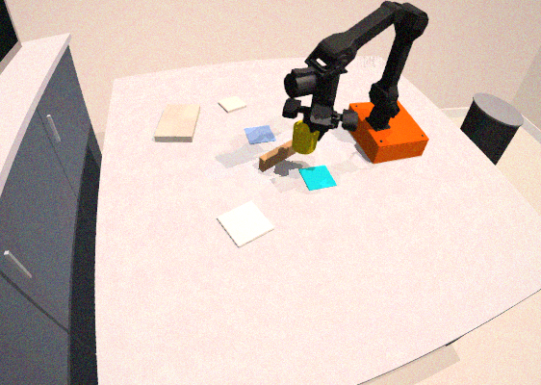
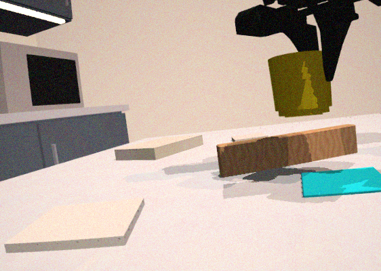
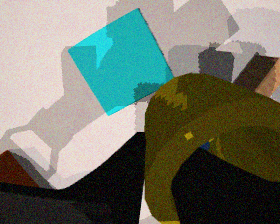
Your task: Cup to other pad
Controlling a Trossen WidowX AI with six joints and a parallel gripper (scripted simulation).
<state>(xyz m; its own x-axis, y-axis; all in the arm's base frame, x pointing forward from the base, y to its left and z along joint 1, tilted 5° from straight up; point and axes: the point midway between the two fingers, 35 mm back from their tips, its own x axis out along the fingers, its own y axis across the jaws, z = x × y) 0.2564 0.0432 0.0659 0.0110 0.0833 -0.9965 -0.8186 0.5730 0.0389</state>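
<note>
Right now my gripper tip is 90 mm above the wooden bar, 80 mm to the left of it and 40 mm short of it. Also, from my gripper tip: light blue pad (190 mm to the right, 110 mm below, 80 mm ahead); then yellow cup (20 mm to the right, 20 mm ahead); then white tile (240 mm ahead, 130 mm to the left, 100 mm below).
</note>
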